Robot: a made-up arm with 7 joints.
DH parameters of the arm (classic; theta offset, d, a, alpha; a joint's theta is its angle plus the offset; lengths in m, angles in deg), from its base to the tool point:
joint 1: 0 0.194 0 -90
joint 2: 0 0 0 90
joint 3: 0 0.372 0.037 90
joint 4: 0 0 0.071 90
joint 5: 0 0.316 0 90
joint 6: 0 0 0.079 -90
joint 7: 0 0.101 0 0
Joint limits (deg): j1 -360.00..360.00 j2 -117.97..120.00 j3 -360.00..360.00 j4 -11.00..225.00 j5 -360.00..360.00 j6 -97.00..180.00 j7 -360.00..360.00
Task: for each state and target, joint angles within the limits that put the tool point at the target. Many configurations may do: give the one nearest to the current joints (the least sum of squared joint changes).
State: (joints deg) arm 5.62 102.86 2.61 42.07 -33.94 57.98 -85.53
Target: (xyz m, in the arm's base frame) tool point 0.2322 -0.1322 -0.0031
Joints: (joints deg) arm 10.14 57.53 -23.16 41.93 -37.63 76.29 -85.53
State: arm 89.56 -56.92 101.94 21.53 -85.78 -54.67 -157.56
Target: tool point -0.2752 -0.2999 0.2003
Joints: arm 94.12 -50.06 99.21 43.66 -77.49 -56.12 -157.56
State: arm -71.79 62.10 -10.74 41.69 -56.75 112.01 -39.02
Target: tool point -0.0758 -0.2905 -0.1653
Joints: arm -76.87 85.49 -5.72 65.54 -64.83 98.91 -39.02
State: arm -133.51 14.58 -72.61 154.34 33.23 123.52 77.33
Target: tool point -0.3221 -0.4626 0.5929
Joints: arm -111.58 40.45 -62.31 157.28 38.96 124.62 77.33
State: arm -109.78 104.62 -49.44 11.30 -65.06 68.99 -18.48
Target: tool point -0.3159 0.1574 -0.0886
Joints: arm -123.77 115.06 -49.60 53.90 -70.63 60.57 -18.48
